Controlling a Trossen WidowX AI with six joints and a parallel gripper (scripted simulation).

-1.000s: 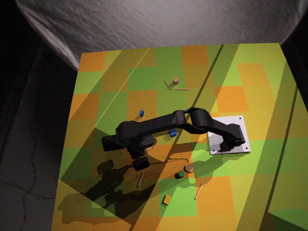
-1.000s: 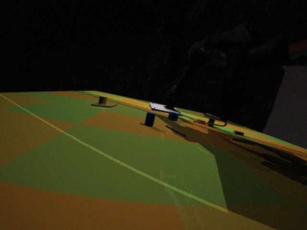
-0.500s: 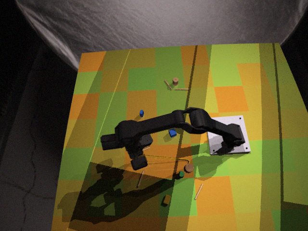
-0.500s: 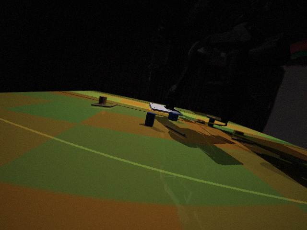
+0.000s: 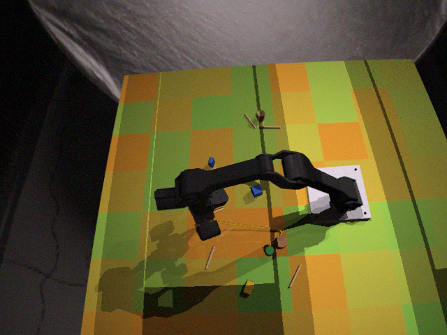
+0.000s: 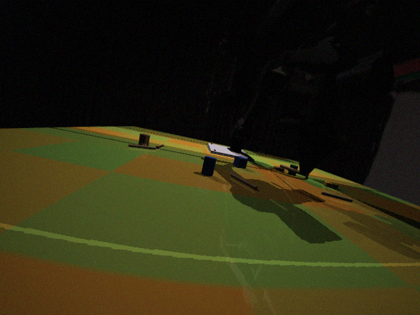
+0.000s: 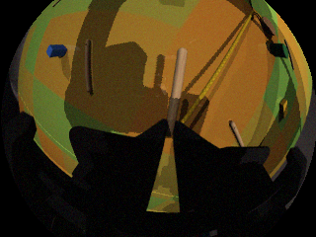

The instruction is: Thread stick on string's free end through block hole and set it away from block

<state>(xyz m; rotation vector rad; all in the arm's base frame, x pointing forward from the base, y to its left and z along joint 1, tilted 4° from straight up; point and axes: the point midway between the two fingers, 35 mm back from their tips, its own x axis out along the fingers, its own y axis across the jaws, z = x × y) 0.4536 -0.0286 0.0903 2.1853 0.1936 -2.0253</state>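
Now: gripper tip 130 mm to the left of the loose stick, 40 mm past it and 40 mm above it. The rest, counted from my gripper tip: round wooden button (230 mm behind, 120 mm to the left, 40 mm below); then thin wooden stick (10 mm behind); then green cylinder (180 mm behind, 140 mm to the left, 20 mm below).
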